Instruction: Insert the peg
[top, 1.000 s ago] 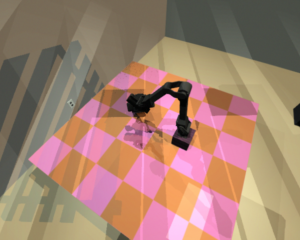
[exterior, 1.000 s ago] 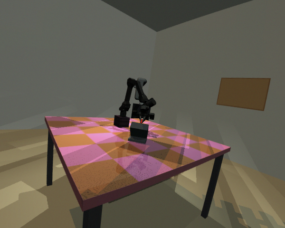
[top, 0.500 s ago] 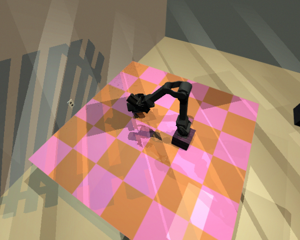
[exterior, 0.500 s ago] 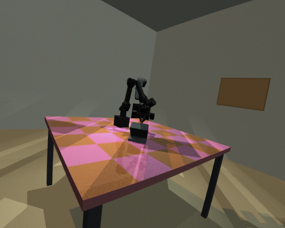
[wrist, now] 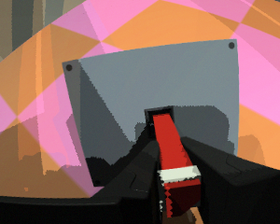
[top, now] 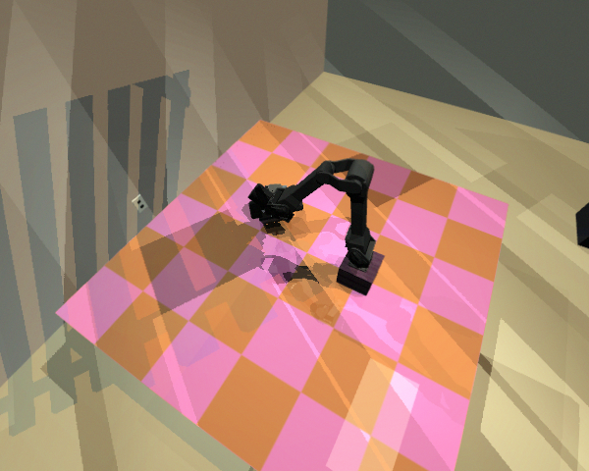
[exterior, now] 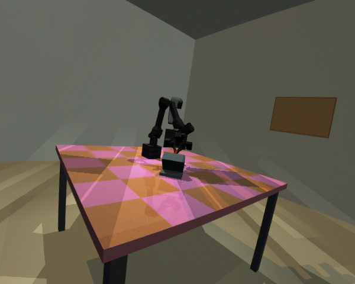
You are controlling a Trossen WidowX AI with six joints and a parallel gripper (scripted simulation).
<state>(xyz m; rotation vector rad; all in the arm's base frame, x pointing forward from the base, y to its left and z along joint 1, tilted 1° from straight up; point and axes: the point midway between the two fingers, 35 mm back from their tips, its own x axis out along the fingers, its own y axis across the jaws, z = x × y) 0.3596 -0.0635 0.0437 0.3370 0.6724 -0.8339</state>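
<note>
Right now the sloped panel is 3 cm ahead of my gripper tip, 4 cm to the right of it and 5 cm below it. Also, from my gripper tip: peg: 1 cm behind, 1 cm to the left, 1 cm above.
</note>
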